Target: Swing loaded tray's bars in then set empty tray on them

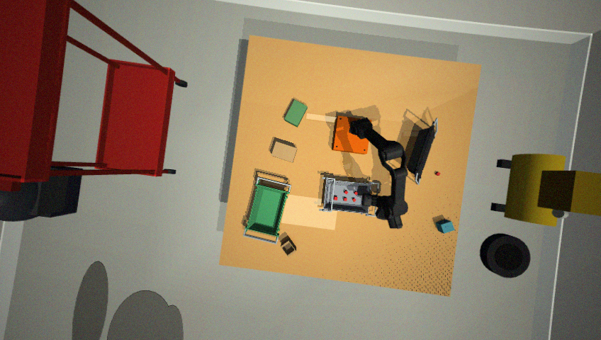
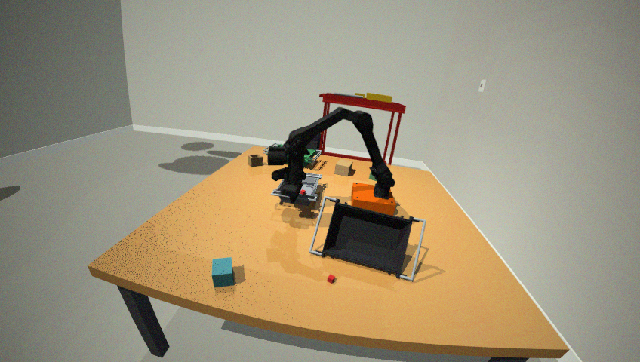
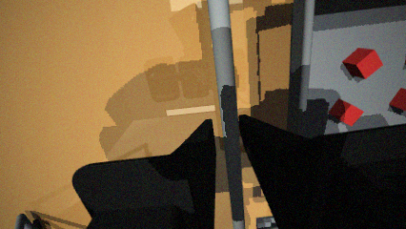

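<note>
Now: the black tray 310 mm behind my gripper tip, 170 mm to the left of it and 30 mm above it. Round my gripper tip: green box: 550 mm to the right, 320 mm behind, 20 mm below; teal cube: 410 mm to the left, 30 mm ahead, 20 mm below; red block: 300 mm to the left, 240 mm behind, 30 mm below.
</note>
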